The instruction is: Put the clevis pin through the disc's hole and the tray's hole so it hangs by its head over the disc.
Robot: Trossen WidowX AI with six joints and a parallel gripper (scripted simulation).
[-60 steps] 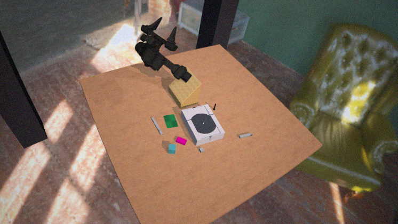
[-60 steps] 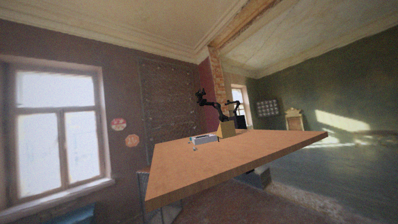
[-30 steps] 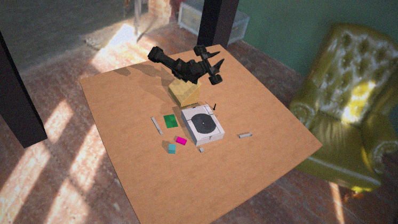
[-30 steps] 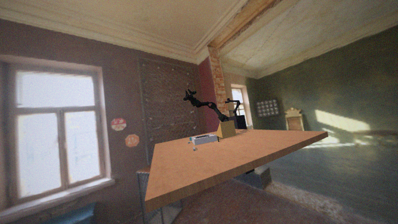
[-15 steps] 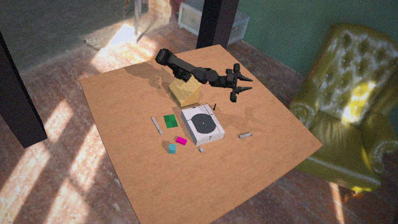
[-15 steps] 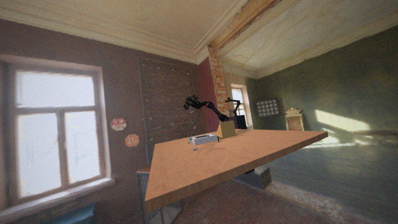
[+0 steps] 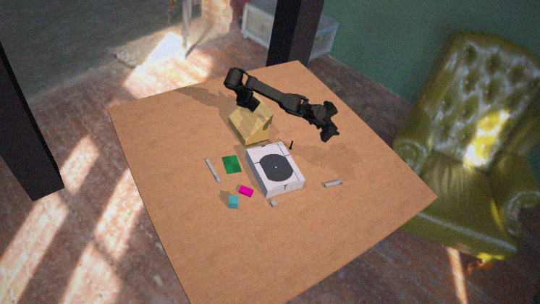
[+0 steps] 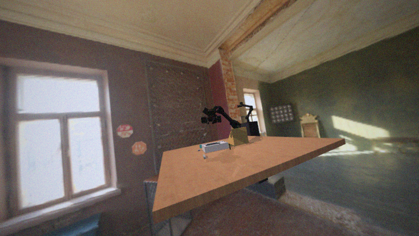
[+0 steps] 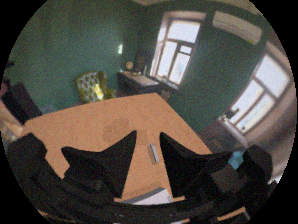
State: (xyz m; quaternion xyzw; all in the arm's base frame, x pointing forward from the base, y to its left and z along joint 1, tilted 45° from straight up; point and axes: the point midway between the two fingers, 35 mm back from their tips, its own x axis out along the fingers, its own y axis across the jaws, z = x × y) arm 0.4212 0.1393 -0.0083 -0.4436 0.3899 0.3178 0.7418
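My gripper tip is now 24 cm above the dark clevis pin, 19 cm past it and 4 cm to the left of it. The rest, counted from my gripper tip: dark grey disc (22 cm to the right, 21 cm below, 10 cm behind); then rimmed tray (23 cm below, 21 cm to the right, 12 cm behind); then small grey cube (32 cm to the right, 26 cm below, 3 cm ahead).
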